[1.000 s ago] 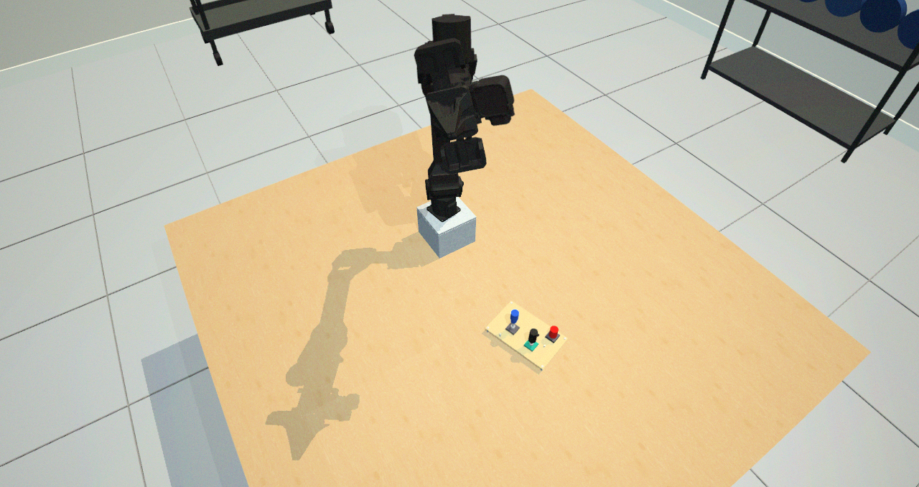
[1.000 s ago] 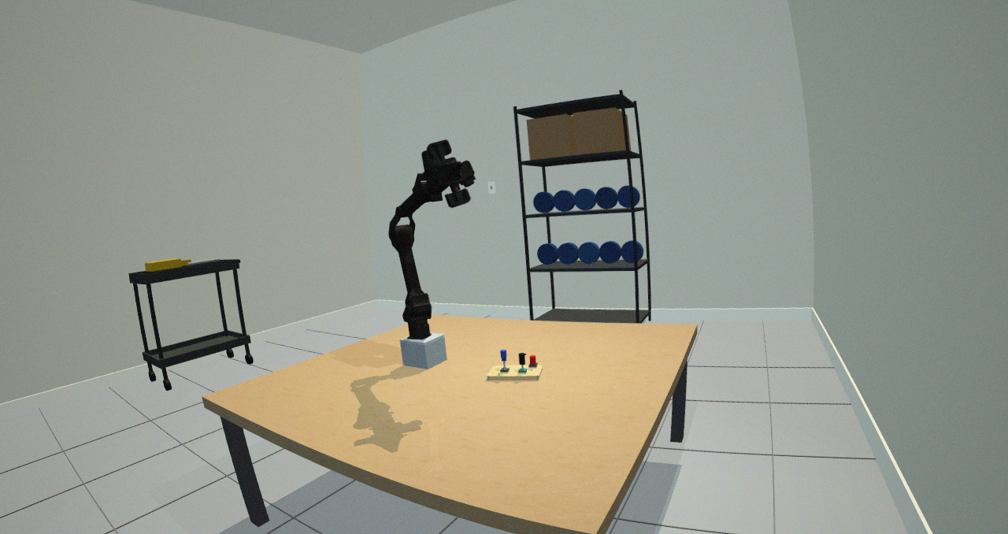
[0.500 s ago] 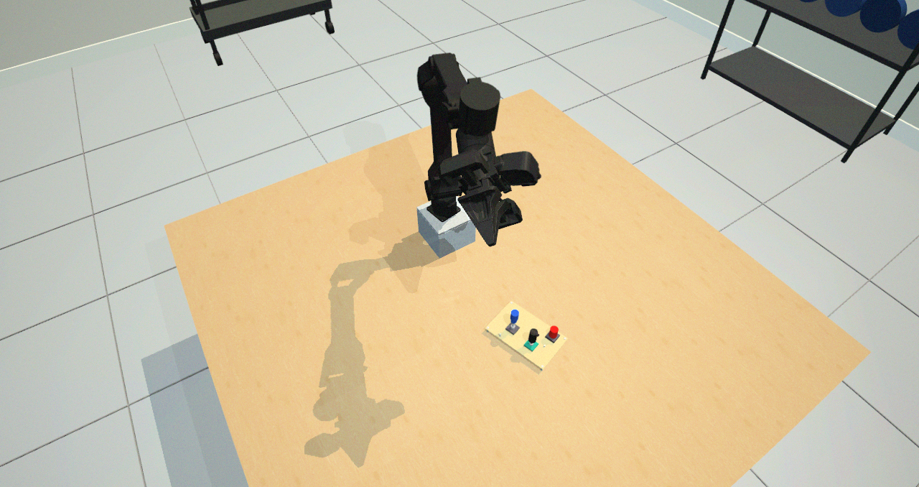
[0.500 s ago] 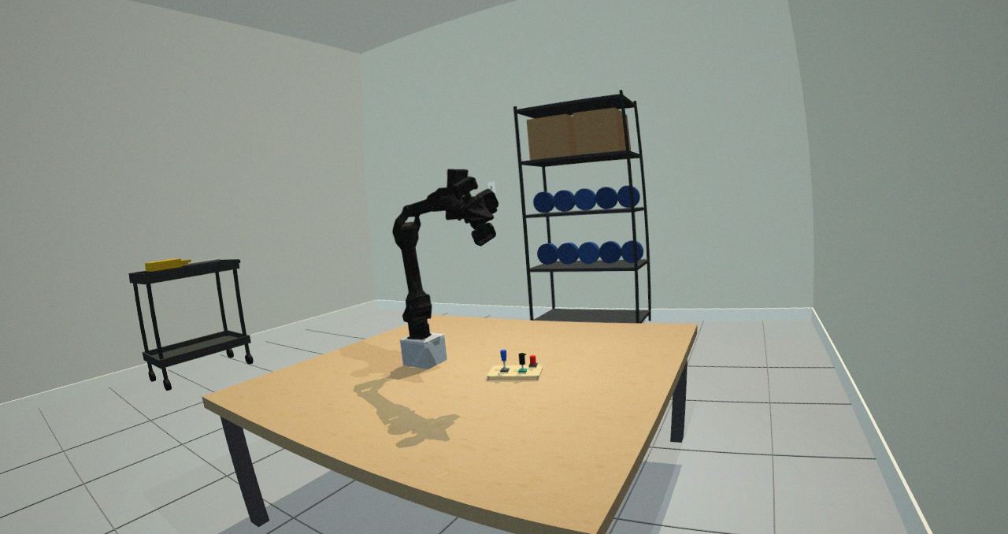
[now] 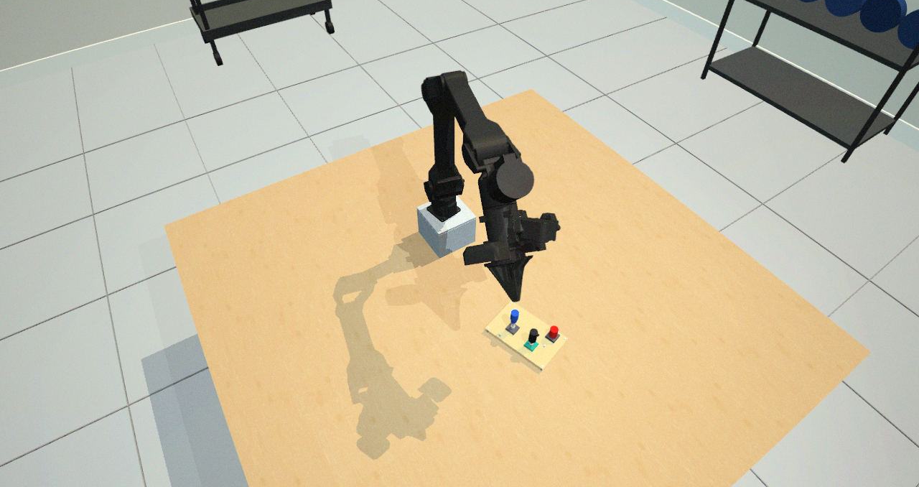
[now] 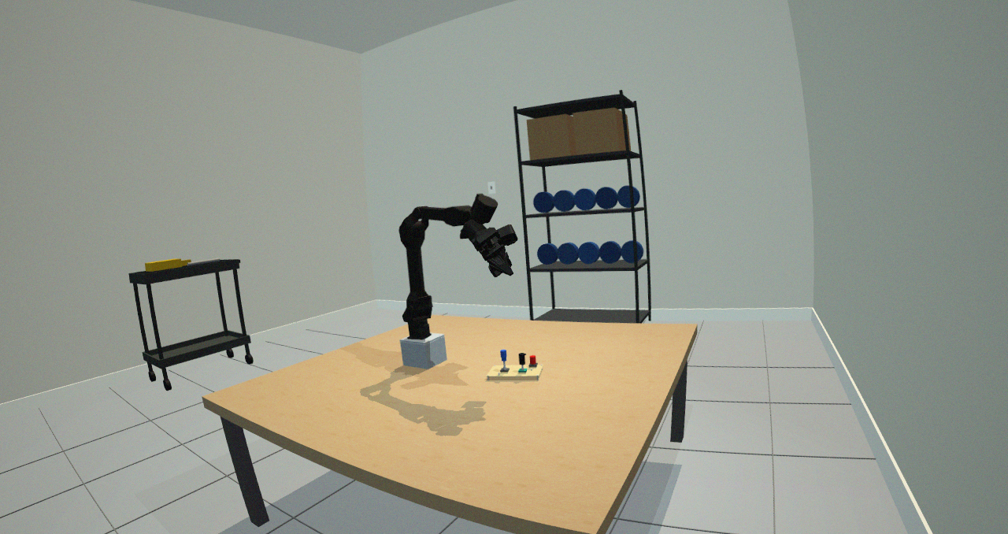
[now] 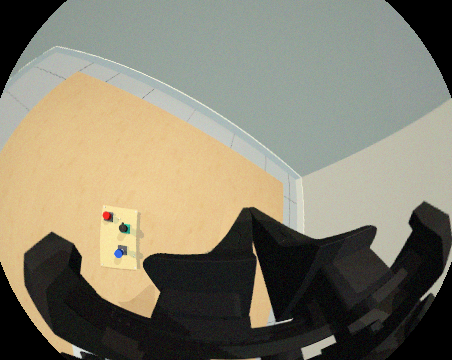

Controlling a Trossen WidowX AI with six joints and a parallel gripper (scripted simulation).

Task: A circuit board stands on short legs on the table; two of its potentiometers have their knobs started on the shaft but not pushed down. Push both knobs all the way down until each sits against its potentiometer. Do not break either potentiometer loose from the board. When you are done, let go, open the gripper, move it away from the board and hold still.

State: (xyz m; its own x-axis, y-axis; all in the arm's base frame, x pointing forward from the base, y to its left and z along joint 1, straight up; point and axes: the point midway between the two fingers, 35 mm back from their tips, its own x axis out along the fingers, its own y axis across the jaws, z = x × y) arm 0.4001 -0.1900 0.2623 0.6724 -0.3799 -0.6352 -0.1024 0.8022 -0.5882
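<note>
Right now the blue knob is 9 cm behind my gripper tip, 12 cm to the left of it and 27 cm below it.
</note>
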